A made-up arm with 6 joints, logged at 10 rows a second.
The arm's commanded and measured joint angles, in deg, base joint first. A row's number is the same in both.
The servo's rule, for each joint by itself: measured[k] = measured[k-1] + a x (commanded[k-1-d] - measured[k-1]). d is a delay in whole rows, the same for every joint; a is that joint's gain. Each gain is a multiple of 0.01, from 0.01 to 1. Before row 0 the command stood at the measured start. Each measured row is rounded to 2 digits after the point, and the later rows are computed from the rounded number. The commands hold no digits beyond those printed.
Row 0, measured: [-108.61 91.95 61.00 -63.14 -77.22 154.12]
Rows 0 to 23, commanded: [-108.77 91.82 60.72 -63.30 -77.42 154.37]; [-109.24 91.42 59.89 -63.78 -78.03 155.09]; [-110.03 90.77 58.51 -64.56 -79.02 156.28]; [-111.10 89.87 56.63 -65.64 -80.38 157.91]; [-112.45 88.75 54.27 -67.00 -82.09 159.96]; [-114.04 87.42 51.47 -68.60 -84.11 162.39]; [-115.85 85.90 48.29 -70.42 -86.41 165.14]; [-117.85 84.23 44.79 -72.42 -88.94 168.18]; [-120.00 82.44 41.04 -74.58 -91.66 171.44]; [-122.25 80.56 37.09 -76.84 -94.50 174.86]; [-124.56 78.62 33.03 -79.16 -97.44 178.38]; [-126.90 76.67 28.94 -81.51 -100.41 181.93]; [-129.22 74.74 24.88 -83.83 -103.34 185.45]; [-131.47 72.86 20.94 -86.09 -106.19 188.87]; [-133.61 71.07 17.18 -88.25 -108.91 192.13]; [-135.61 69.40 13.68 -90.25 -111.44 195.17]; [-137.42 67.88 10.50 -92.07 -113.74 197.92]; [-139.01 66.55 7.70 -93.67 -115.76 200.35]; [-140.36 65.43 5.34 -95.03 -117.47 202.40]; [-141.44 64.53 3.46 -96.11 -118.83 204.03]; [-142.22 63.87 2.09 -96.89 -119.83 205.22]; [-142.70 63.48 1.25 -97.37 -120.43 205.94]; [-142.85 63.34 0.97 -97.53 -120.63 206.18]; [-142.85 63.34 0.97 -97.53 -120.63 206.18]
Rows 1 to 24, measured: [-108.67 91.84 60.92 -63.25 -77.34 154.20]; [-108.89 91.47 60.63 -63.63 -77.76 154.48]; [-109.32 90.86 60.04 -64.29 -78.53 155.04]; [-110.00 90.00 59.09 -65.25 -79.66 155.93]; [-110.93 88.91 57.74 -66.49 -81.14 157.18]; [-112.11 87.61 55.98 -67.99 -82.95 158.80]; [-113.53 86.12 53.83 -69.72 -85.06 160.77]; [-115.17 84.48 51.30 -71.64 -87.43 163.07]; [-117.01 82.71 48.43 -73.73 -90.01 165.66]; [-119.00 80.84 45.25 -75.94 -92.75 168.51]; [-121.11 78.91 41.83 -78.23 -95.61 171.57]; [-123.31 76.96 38.22 -80.56 -98.54 174.78]; [-125.56 75.03 34.48 -82.88 -101.47 178.09]; [-127.81 73.14 30.69 -85.16 -104.35 181.43]; [-130.01 71.34 26.91 -87.35 -107.13 184.75]; [-132.14 69.65 23.21 -89.41 -109.76 187.98]; [-134.15 68.11 19.65 -91.30 -112.19 191.06]; [-136.00 66.75 16.30 -92.98 -114.37 193.94]; [-137.66 65.60 13.23 -94.44 -116.26 196.56]; [-139.10 64.67 10.49 -95.63 -117.83 198.88]; [-140.29 63.97 8.14 -96.52 -119.05 200.85]; [-141.21 63.54 6.21 -97.12 -119.89 202.43]; [-141.83 63.37 4.74 -97.41 -120.34 203.59]; [-142.22 63.34 3.68 -97.50 -120.52 204.39]
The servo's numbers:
d 0
a 0.38 0.87 0.28 0.71 0.61 0.31

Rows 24 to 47, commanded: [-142.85 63.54 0.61 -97.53 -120.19 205.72]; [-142.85 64.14 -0.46 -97.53 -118.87 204.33]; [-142.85 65.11 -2.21 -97.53 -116.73 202.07]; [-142.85 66.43 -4.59 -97.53 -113.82 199.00]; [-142.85 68.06 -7.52 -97.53 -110.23 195.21]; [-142.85 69.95 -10.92 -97.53 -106.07 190.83]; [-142.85 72.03 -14.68 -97.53 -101.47 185.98]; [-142.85 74.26 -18.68 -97.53 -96.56 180.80]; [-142.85 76.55 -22.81 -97.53 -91.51 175.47]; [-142.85 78.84 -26.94 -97.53 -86.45 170.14]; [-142.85 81.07 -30.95 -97.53 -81.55 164.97]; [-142.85 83.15 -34.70 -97.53 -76.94 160.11]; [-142.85 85.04 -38.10 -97.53 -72.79 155.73]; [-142.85 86.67 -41.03 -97.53 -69.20 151.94]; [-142.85 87.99 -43.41 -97.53 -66.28 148.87]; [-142.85 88.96 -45.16 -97.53 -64.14 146.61]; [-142.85 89.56 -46.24 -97.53 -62.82 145.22]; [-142.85 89.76 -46.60 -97.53 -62.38 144.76]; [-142.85 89.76 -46.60 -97.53 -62.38 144.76]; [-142.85 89.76 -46.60 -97.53 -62.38 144.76]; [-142.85 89.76 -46.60 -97.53 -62.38 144.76]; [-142.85 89.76 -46.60 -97.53 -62.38 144.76]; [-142.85 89.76 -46.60 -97.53 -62.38 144.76]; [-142.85 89.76 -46.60 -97.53 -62.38 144.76]
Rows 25 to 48, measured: [-142.46 63.51 2.82 -97.52 -120.32 204.80]; [-142.61 64.06 1.90 -97.53 -119.44 204.65]; [-142.70 64.97 0.75 -97.53 -117.79 203.85]; [-142.76 66.24 -0.75 -97.53 -115.37 202.35]; [-142.79 67.82 -2.65 -97.53 -112.23 200.14]; [-142.81 69.67 -4.97 -97.53 -108.47 197.25]; [-142.83 71.72 -7.69 -97.53 -104.20 193.76]; [-142.84 73.93 -10.77 -97.53 -99.54 189.74]; [-142.84 76.21 -14.14 -97.53 -94.64 185.32]; [-142.84 78.50 -17.72 -97.53 -89.64 180.61]; [-142.84 80.74 -21.42 -97.53 -84.71 175.76]; [-142.84 82.84 -25.14 -97.53 -79.97 170.91]; [-142.84 84.75 -28.77 -97.53 -75.59 166.20]; [-142.84 86.42 -32.20 -97.53 -71.69 161.78]; [-142.84 87.79 -35.34 -97.53 -68.39 157.78]; [-142.84 88.81 -38.09 -97.53 -65.80 154.32]; [-142.84 89.46 -40.37 -97.53 -63.98 151.50]; [-142.84 89.72 -42.11 -97.53 -63.00 149.41]; [-142.84 89.75 -43.37 -97.53 -62.62 147.97]; [-142.84 89.76 -44.27 -97.53 -62.47 146.97]; [-142.84 89.76 -44.92 -97.53 -62.42 146.28]; [-142.84 89.76 -45.39 -97.53 -62.40 145.81]; [-142.84 89.76 -45.73 -97.53 -62.39 145.48]; [-142.84 89.76 -45.97 -97.53 -62.38 145.26]
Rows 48 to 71, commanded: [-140.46 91.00 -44.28 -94.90 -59.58 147.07]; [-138.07 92.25 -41.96 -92.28 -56.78 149.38]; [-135.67 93.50 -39.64 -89.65 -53.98 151.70]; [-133.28 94.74 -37.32 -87.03 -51.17 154.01]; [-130.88 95.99 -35.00 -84.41 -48.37 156.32]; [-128.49 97.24 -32.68 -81.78 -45.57 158.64]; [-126.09 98.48 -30.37 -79.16 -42.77 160.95]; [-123.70 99.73 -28.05 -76.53 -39.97 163.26]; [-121.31 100.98 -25.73 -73.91 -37.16 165.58]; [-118.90 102.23 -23.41 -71.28 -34.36 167.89]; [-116.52 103.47 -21.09 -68.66 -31.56 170.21]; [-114.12 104.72 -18.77 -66.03 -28.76 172.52]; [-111.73 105.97 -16.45 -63.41 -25.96 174.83]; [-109.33 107.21 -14.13 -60.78 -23.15 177.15]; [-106.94 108.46 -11.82 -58.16 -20.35 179.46]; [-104.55 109.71 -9.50 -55.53 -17.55 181.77]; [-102.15 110.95 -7.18 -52.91 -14.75 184.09]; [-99.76 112.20 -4.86 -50.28 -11.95 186.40]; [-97.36 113.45 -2.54 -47.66 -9.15 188.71]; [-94.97 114.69 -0.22 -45.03 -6.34 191.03]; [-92.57 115.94 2.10 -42.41 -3.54 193.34]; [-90.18 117.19 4.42 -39.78 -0.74 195.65]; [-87.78 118.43 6.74 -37.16 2.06 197.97]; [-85.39 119.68 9.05 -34.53 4.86 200.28]
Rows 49 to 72, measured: [-141.94 90.84 -45.50 -95.66 -60.67 145.82]; [-140.47 92.07 -44.51 -93.26 -58.30 146.92]; [-138.65 93.31 -43.15 -90.70 -55.66 148.40]; [-136.61 94.55 -41.52 -88.09 -52.92 150.14]; [-134.43 95.80 -39.69 -85.48 -50.14 152.06]; [-132.17 97.05 -37.73 -82.85 -47.35 154.10]; [-129.86 98.29 -35.67 -80.23 -44.56 156.22]; [-127.52 99.54 -33.54 -77.60 -41.76 158.40]; [-125.16 100.79 -31.35 -74.98 -38.95 160.63]; [-122.78 102.04 -29.13 -72.35 -36.15 162.88]; [-120.40 103.28 -26.88 -69.73 -33.35 165.15]; [-118.01 104.53 -24.61 -67.10 -30.55 167.43]; [-115.62 105.78 -22.33 -64.48 -27.75 169.72]; [-113.23 107.02 -20.03 -61.85 -24.94 172.02]; [-110.84 108.27 -17.73 -59.23 -22.14 174.33]; [-108.45 109.52 -15.43 -56.60 -19.34 176.64]; [-106.06 110.76 -13.12 -53.98 -16.54 178.95]; [-103.67 112.01 -10.81 -51.35 -13.74 181.26]; [-101.27 113.26 -8.49 -48.73 -10.94 183.57]; [-98.88 114.50 -6.17 -46.10 -8.13 185.88]; [-96.48 115.75 -3.85 -43.48 -5.33 188.19]; [-94.09 117.00 -1.53 -40.85 -2.53 190.50]; [-91.69 118.24 0.79 -38.23 0.27 192.82]; [-89.30 119.49 3.10 -35.60 3.07 195.13]
